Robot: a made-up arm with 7 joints. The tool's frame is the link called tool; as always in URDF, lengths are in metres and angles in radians.
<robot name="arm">
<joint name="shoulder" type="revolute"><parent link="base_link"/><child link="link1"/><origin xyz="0.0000 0.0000 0.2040" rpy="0.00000 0.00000 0.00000"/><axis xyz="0 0 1"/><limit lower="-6.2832" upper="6.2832"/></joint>
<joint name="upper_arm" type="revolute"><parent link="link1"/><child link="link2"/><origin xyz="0.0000 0.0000 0.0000" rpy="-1.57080 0.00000 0.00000"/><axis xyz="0 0 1"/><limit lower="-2.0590" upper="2.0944"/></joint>
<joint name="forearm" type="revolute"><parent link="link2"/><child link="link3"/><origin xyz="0.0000 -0.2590 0.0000" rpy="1.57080 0.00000 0.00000"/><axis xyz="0 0 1"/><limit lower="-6.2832" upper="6.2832"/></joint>
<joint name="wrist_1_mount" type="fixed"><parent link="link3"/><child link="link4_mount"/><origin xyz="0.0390 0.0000 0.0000" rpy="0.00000 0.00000 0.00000"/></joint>
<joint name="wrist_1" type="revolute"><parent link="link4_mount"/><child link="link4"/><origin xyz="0.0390 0.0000 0.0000" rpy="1.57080 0.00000 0.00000"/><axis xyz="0 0 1"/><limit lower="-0.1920" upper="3.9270"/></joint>
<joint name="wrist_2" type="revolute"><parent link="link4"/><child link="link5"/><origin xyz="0.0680 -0.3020 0.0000" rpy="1.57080 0.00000 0.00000"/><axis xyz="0 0 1"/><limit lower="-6.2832" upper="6.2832"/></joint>
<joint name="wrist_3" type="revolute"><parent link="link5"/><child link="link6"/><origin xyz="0.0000 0.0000 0.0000" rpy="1.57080 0.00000 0.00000"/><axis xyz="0 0 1"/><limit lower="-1.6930" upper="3.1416"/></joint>
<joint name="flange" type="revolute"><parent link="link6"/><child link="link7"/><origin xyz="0.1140 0.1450 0.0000" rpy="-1.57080 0.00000 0.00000"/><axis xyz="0 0 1"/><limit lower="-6.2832" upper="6.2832"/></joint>
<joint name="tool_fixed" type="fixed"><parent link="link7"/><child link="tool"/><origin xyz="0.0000 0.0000 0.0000" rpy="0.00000 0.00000 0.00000"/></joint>
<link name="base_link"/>
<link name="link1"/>
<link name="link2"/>
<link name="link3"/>
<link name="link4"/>
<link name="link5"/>
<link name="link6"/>
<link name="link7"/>
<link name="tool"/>
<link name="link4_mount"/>
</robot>
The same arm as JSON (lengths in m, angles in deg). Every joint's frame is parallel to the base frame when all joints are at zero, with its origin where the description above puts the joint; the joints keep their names.
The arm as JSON. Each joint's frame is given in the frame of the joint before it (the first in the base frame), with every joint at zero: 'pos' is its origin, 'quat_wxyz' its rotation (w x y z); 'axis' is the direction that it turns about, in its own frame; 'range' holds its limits. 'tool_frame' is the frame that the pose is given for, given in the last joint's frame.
{"length_unit": "m", "angle_unit": "deg", "joints": [{"joint": "shoulder", "pos": [0.0, 0.0, 0.204], "quat_wxyz": [1.0, 0.0, 0.0, 0.0], "axis": [0.0, 0.0, 1.0], "range": [-360.0, 360.0]}, {"joint": "upper_arm", "pos": [0.0, 0.0, 0.0], "quat_wxyz": [1.0, 0.0, 0.0, 0.0], "axis": [0.0, 1.0, 0.0], "range": [-117.97, 120.0]}, {"joint": "forearm", "pos": [0.0, 0.0, 0.259], "quat_wxyz": [1.0, 0.0, 0.0, 0.0], "axis": [0.0, 0.0, 1.0], "range": [-360.0, 360.0]}, {"joint": "wrist_1", "pos": [0.078, 0.0, 0.0], "quat_wxyz": [1.0, 0.0, 0.0, 0.0], "axis": [0.0, -1.0, 0.0], "range": [-11.0, 225.0]}, {"joint": "wrist_2", "pos": [0.068, 0.0, -0.302], "quat_wxyz": [1.0, 0.0, 0.0, 0.0], "axis": [0.0, 0.0, -1.0], "range": [-360.0, 360.0]}, {"joint": "wrist_3", "pos": [0.0, 0.0, 0.0], "quat_wxyz": [1.0, 0.0, 0.0, 0.0], "axis": [0.0, 1.0, 0.0], "range": [-97.0, 180.0]}, {"joint": "flange", "pos": [0.114, 0.0, -0.145], "quat_wxyz": [1.0, 0.0, 0.0, 0.0], "axis": [0.0, 0.0, -1.0], "range": [-360.0, 360.0]}], "tool_frame": {"pos": [0.0, 0.0, 0.0], "quat_wxyz": [0.000004, -0.999995, 0.0, 0.0]}}
